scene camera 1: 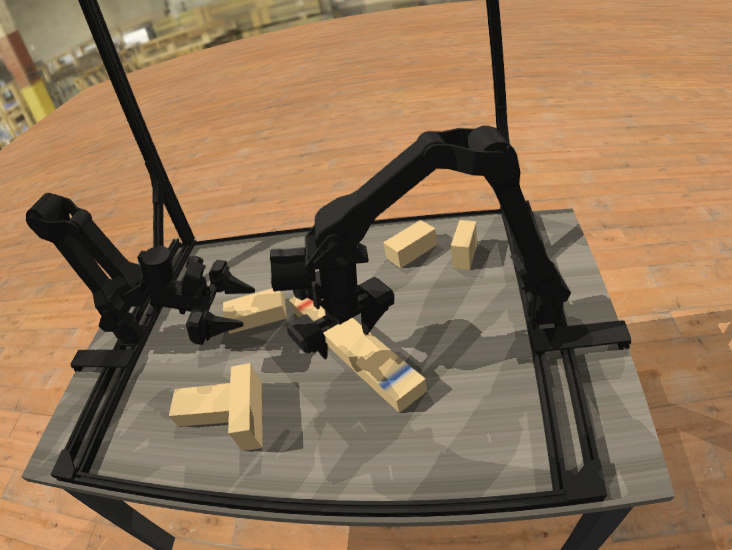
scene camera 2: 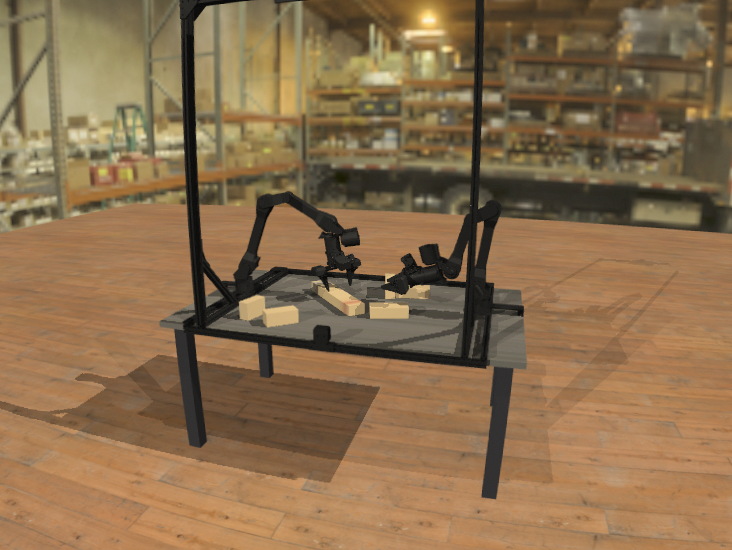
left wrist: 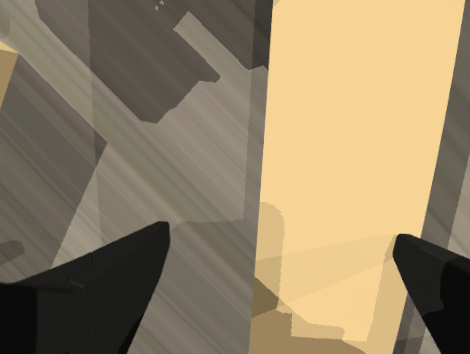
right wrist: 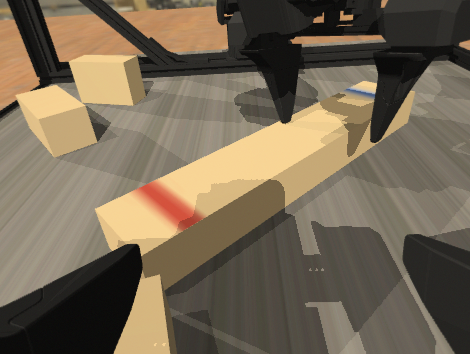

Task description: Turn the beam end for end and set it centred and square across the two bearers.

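Seen in the pictures: left gripper, fingertip midpoint: (scene camera 1: pixel 345 345) (scene camera 2: pixel 339 288) (left wrist: pixel 281 238) (right wrist: pixel 326 130); right gripper, fingertip midpoint: (scene camera 1: pixel 249 306) (scene camera 2: pixel 384 284) (right wrist: pixel 269 251); left arm's base, origin of the base link: (scene camera 1: pixel 544 311) (scene camera 2: pixel 244 291) (right wrist: pixel 244 56); right arm's base, origin of the base link: (scene camera 1: pixel 131 336) (scene camera 2: pixel 480 312).
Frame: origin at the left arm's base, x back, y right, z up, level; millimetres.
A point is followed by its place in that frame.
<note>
The long pale beam (scene camera 1: pixel 343 338) @(z 19, x -381, y -45 mm) (scene camera 2: pixel 340 297) @(z 19, x -407, y 25 mm) (left wrist: pixel 350 125) @(z 19, x -389, y -20 mm) (right wrist: pixel 250 155) @(z 19, x -402, y 1 mm) lies diagonally on the table, its red-striped end towards the right gripper and its blue-striped end away from it. My left gripper (scene camera 1: pixel 344 343) @(z 24, x -374, y -67 mm) (scene camera 2: pixel 337 286) @(z 24, x -374, y -67 mm) (left wrist: pixel 281 238) @(z 24, x -374, y -67 mm) (right wrist: pixel 326 130) @(z 24, x -374, y -67 mm) is open and empty, pointing down over the beam's middle; in the left wrist view the beam is off-centre, towards the right-hand finger. My right gripper (scene camera 1: pixel 247 307) @(z 75, x -563, y -2 mm) (right wrist: pixel 269 251) @(z 75, x -563, y -2 mm) is open and empty, low over a pale block (scene camera 1: pixel 254 310) @(z 19, x -584, y 44 mm) (scene camera 2: pixel 388 311) @(z 7, x -603, y 95 mm) (right wrist: pixel 150 320) @(z 19, x -551, y 53 mm) close to the red end. Which blocks are the bearers, I cannot tell.
Two blocks (scene camera 1: pixel 409 243) @(z 28, x -262, y 208 mm) (scene camera 1: pixel 463 244) @(z 44, x -146, y 169 mm) stand apart at the back right in scene camera 1. Two more blocks (scene camera 1: pixel 200 403) @(z 19, x -638, y -194 mm) (scene camera 1: pixel 241 393) @(z 44, x -543, y -186 mm) meet in a T at the front left. A black frame rail (scene camera 1: pixel 319 505) @(z -5, x -389, y -368 mm) runs along the table's front edge.
</note>
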